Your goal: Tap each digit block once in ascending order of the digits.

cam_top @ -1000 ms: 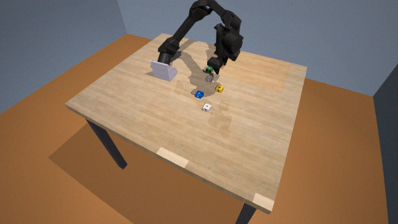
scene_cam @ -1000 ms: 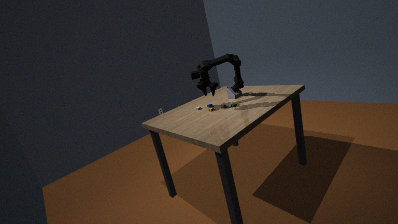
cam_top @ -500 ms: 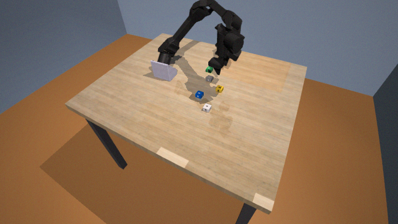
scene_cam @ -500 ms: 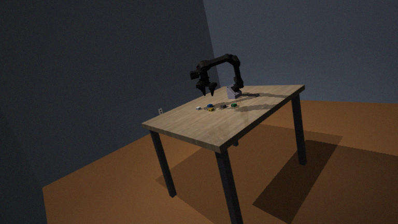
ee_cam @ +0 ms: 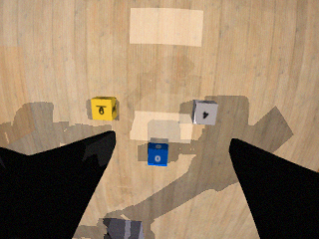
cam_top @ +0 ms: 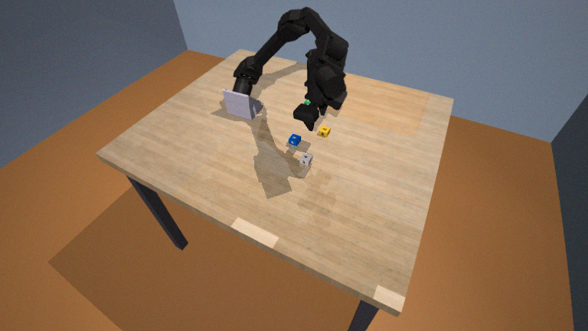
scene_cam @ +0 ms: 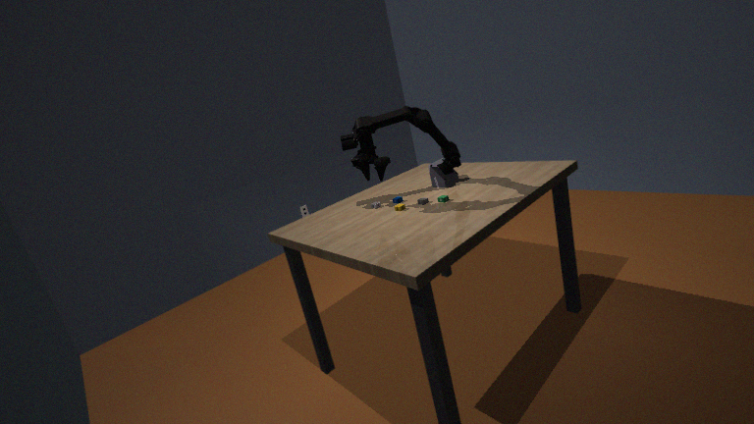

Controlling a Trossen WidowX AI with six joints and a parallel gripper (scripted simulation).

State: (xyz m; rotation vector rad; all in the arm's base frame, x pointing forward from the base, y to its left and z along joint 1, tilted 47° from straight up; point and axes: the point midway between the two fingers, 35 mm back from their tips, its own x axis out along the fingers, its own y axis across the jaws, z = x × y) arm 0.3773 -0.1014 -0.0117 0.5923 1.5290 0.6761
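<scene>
Now: gripper tip 9 cm past the blue block, 1 cm to the right of it and 12 cm above it. Round my gripper tip: yellow block (2 cm behind, 10 cm to the left, 12 cm below); then white block (1 cm behind, 5 cm to the right, 12 cm below); then grey block (11 cm behind, 15 cm to the left, 12 cm below).
</scene>
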